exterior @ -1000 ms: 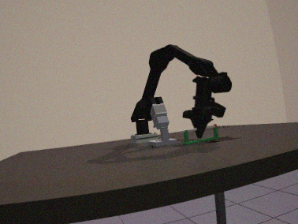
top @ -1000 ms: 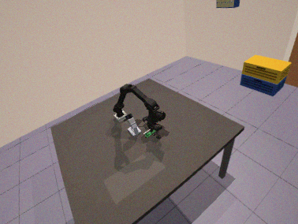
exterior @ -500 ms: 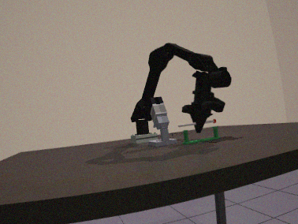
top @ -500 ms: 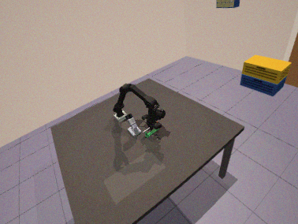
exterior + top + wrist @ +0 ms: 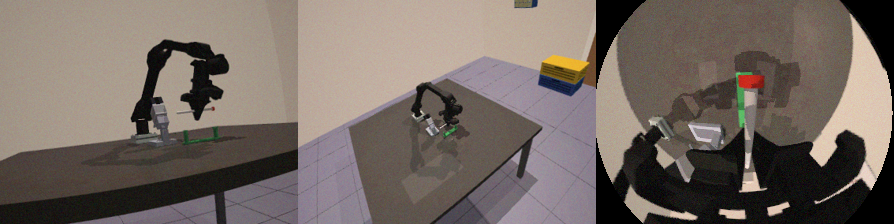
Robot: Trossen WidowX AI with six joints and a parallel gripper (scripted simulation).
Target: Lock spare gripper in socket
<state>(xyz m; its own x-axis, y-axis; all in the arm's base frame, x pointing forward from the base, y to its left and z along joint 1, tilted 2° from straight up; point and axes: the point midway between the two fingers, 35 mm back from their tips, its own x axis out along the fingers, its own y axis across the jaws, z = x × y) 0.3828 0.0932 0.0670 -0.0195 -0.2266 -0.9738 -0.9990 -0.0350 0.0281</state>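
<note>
The green rack lies 5 cm below my gripper tip and 1 cm to the left of it. The rest, counted from my gripper tip: grey mount: 11 cm behind, 9 cm to the right, 2 cm below; spare gripper: 13 cm behind, 9 cm to the right, 4 cm above.
</note>
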